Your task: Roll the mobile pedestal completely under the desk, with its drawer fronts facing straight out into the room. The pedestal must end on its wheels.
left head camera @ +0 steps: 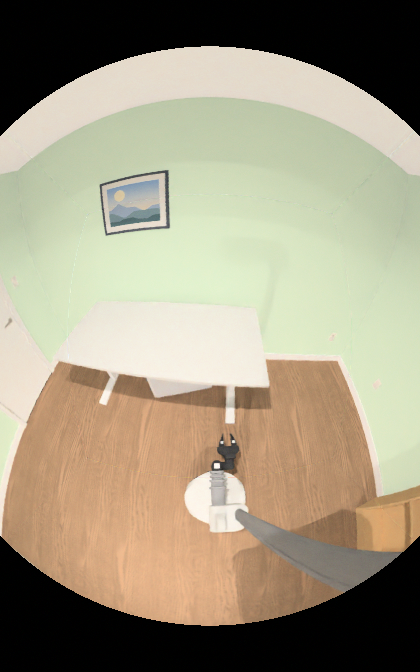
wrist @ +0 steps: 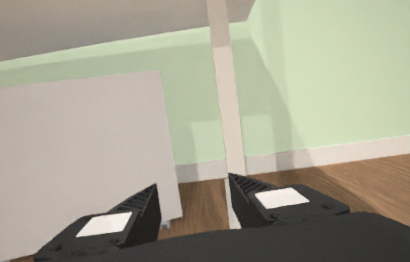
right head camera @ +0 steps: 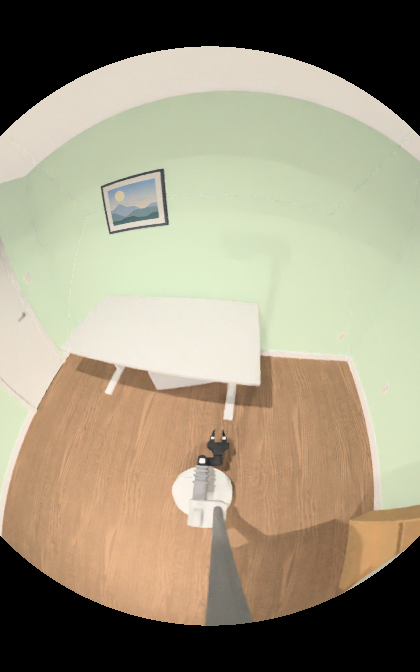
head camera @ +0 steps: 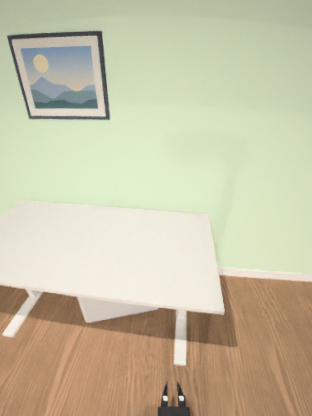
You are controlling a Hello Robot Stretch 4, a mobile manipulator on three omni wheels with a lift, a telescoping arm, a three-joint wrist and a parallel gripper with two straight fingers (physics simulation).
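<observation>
The white pedestal [head camera: 110,311] [left head camera: 175,388] [right head camera: 175,382] [wrist: 80,150] stands upright under the front part of the white desk [head camera: 115,250] [left head camera: 175,340] [right head camera: 175,335] [wrist: 100,25], turned at an angle between its legs. A plain side panel faces me; a small caster [wrist: 165,225] shows below its right corner. The drawer fronts do not show. The desktop hides most of the pedestal in the head views. My gripper [head camera: 172,384] [left head camera: 228,435] [right head camera: 218,431] [wrist: 194,195] is open and empty, apart from the pedestal and in front of the desk's right leg.
The desk's right leg [head camera: 180,340] [left head camera: 230,405] [right head camera: 230,402] [wrist: 227,100] stands right of the pedestal; the left leg [head camera: 22,315] [left head camera: 108,390] [right head camera: 114,381] is on its other side. A green wall is behind. A wooden cabinet [left head camera: 380,527] [right head camera: 372,542] stands at the lower right.
</observation>
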